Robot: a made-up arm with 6 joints. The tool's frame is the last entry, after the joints. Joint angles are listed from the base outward. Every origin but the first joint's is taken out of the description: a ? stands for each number. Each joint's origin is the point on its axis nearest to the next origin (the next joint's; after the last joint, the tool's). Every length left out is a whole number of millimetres.
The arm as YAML. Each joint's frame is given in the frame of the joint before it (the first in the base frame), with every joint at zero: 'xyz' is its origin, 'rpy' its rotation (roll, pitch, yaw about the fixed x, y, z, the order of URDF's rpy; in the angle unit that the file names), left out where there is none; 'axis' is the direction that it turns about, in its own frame. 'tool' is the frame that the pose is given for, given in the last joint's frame.
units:
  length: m
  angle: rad
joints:
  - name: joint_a
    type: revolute
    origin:
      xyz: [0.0, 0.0, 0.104]
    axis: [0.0, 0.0, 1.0]
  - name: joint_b
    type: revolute
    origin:
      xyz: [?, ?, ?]
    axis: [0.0, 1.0, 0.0]
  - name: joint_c
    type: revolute
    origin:
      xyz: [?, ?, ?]
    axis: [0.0, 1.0, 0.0]
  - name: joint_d
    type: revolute
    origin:
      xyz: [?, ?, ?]
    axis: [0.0, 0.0, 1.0]
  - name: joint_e
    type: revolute
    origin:
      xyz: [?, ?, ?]
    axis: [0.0, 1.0, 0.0]
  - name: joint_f
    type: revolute
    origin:
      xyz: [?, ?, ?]
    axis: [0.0, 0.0, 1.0]
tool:
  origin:
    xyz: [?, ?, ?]
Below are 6 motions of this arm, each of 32 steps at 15 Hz.
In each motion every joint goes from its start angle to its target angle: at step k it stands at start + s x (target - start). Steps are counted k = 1, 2, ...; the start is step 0. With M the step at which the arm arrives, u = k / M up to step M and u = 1 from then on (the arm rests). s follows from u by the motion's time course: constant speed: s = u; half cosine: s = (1 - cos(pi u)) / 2; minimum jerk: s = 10 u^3 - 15 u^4 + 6 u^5.
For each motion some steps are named. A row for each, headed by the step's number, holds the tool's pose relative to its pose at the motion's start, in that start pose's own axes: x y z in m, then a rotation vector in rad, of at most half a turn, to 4 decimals.
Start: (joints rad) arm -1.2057 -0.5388 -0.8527 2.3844 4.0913 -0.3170
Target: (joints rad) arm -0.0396 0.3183 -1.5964 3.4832 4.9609 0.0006
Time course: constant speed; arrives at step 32
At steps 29, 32:
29: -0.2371 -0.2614 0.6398 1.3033 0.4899 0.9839
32: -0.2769 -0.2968 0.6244 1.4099 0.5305 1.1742

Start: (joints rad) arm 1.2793 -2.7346 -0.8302 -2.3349 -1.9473 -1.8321
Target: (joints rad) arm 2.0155 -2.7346 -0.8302 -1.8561 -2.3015 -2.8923
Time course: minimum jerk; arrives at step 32
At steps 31, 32:
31: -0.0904 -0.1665 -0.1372 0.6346 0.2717 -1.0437
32: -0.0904 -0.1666 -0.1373 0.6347 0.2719 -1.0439

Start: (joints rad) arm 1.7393 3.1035 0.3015 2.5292 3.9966 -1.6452
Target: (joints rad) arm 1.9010 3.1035 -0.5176 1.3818 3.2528 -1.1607
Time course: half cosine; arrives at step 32
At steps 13, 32:
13: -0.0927 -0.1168 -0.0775 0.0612 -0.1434 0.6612
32: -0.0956 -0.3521 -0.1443 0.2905 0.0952 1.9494

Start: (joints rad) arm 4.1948 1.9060 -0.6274 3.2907 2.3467 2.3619
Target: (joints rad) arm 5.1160 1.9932 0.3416 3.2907 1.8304 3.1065
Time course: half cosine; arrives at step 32
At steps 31, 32:
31: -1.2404 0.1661 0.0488 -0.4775 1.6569 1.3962
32: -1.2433 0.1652 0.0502 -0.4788 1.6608 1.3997

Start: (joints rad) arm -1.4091 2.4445 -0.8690 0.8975 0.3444 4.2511
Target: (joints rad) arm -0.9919 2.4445 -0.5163 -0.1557 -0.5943 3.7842
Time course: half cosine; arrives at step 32
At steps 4, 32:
4: -0.0098 0.0117 0.0052 0.0074 0.0184 -0.0558
32: -0.4093 0.3151 -0.0080 0.5467 -0.0994 -1.5076

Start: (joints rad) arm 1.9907 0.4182 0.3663 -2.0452 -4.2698 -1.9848
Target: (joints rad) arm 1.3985 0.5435 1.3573 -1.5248 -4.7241 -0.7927
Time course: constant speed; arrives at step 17
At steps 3, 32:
3: -0.1155 -0.0789 0.0206 0.0655 0.0840 0.0047
32: -0.7054 -0.1017 0.4011 0.0206 -0.0503 -0.0301

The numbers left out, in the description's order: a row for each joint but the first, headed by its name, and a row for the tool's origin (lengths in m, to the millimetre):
joint_b: 0.0 0.054 0.0
joint_c: 0.0 0.0 0.982
joint_d: 0.0 0.0 0.505
joint_e: 0.0 0.0 0.0
joint_f: 0.0 0.0 0.183
tool: 0.0 0.0 0.0

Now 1 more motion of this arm.
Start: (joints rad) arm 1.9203 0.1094 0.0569 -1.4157 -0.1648 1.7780
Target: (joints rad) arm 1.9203 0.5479 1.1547 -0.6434 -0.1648 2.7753
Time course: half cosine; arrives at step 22
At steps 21, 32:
21: 1.0562 -0.2886 -0.7213 1.5603 0.4599 1.6052
32: 1.0586 -0.2886 -0.7274 1.5725 0.4557 1.6088

